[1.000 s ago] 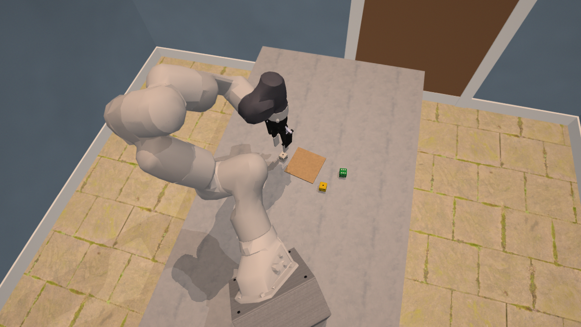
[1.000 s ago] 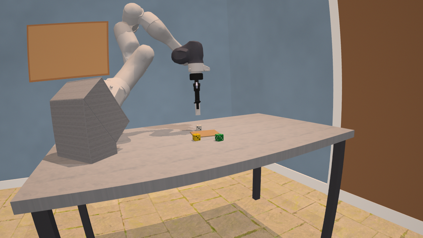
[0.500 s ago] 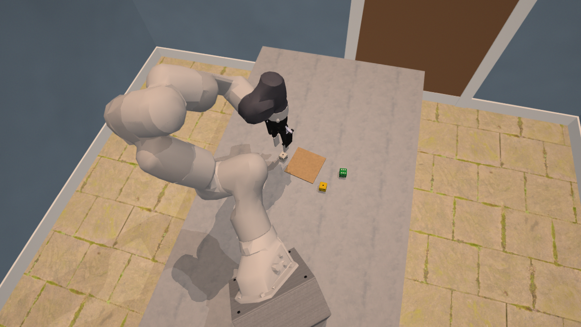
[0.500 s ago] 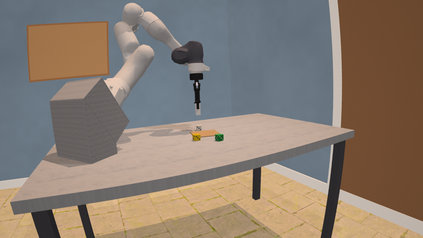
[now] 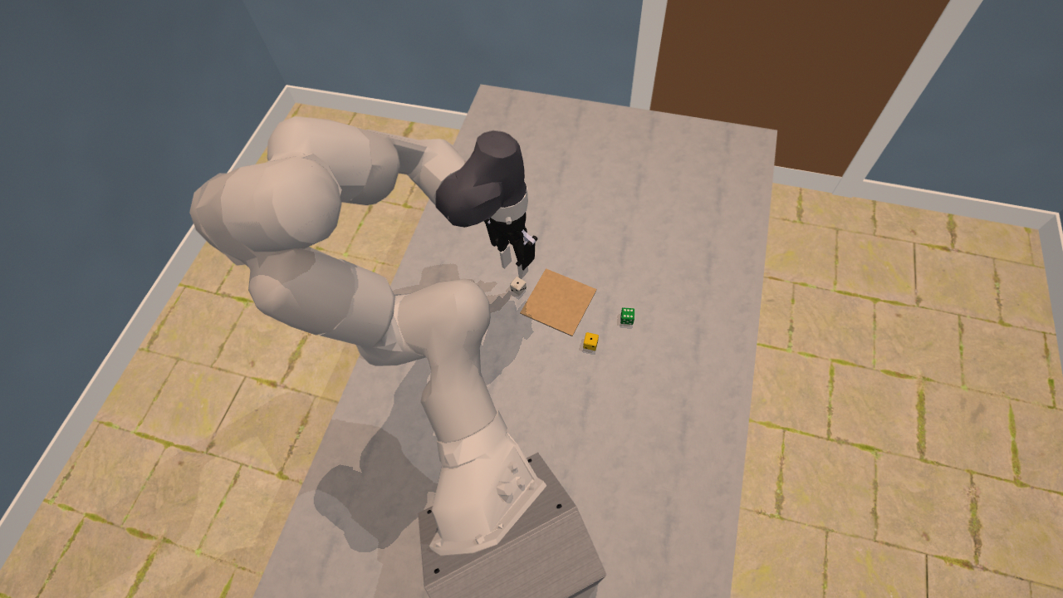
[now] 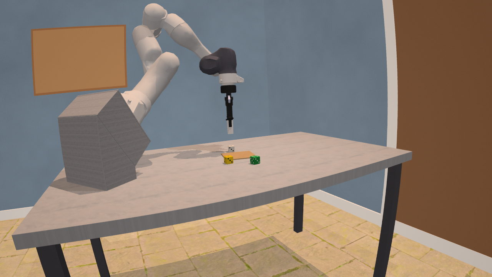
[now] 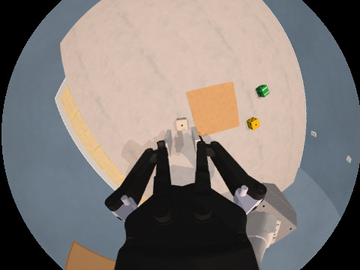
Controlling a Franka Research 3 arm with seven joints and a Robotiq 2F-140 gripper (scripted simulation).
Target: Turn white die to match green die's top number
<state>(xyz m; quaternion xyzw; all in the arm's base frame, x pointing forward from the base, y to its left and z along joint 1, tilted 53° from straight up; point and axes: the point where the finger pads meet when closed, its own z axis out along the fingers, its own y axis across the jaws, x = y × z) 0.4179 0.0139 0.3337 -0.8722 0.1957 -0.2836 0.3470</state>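
Now: hand 11 cm above the white die. From my hand the other things lie so: mat (12 cm below, 11 cm to the right, 1 cm ahead); yellow die (22 cm to the right, 11 cm below, 6 cm behind); green die (28 cm to the right, 11 cm below, 3 cm ahead).
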